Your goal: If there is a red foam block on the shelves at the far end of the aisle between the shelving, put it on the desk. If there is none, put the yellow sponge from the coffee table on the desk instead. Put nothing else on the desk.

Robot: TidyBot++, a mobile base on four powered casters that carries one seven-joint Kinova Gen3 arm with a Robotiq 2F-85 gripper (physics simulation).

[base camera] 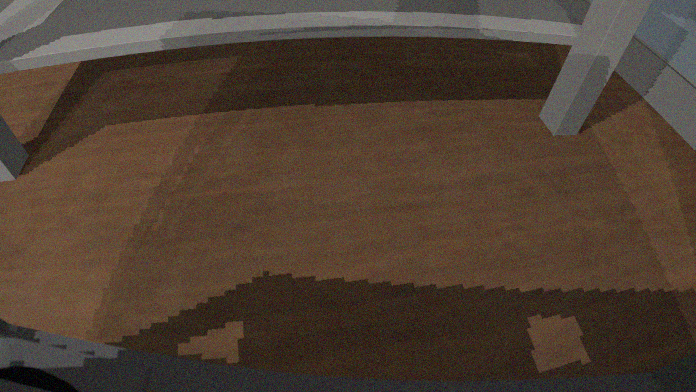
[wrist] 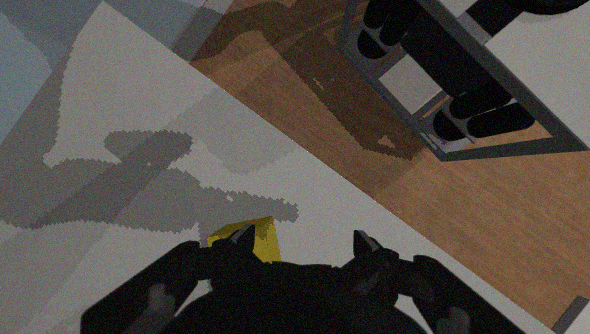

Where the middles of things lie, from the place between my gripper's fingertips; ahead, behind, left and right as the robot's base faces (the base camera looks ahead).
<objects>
The yellow sponge [wrist: 266,248] is 80 mm ahead of my hand and 50 mm below it.
</objects>
